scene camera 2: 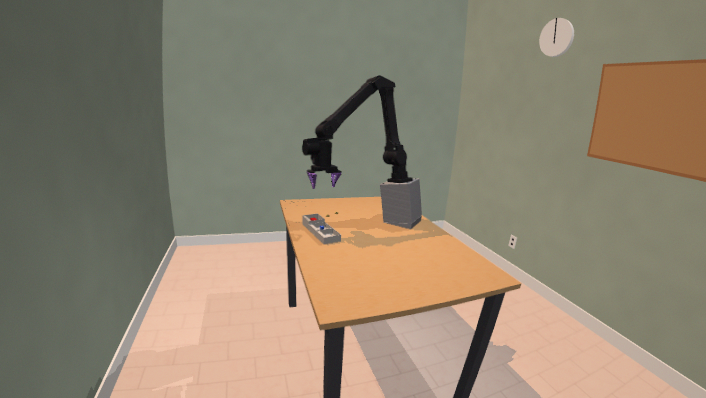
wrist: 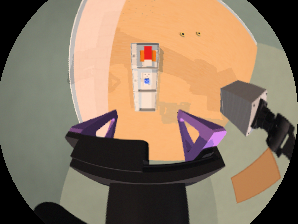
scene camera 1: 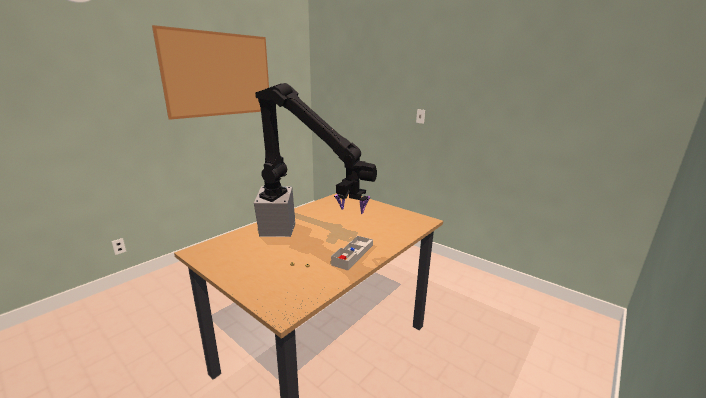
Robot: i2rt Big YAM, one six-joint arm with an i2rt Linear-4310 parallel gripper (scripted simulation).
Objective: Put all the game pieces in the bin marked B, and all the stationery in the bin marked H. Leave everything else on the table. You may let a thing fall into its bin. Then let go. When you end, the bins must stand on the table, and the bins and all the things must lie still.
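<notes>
The gripper (wrist: 147,112) is visible in the wrist view. A grey bin row (scene camera 1: 361,244) can be seen in scene camera 1, and the wrist view shows the grey bin row (wrist: 146,103) too.
</notes>
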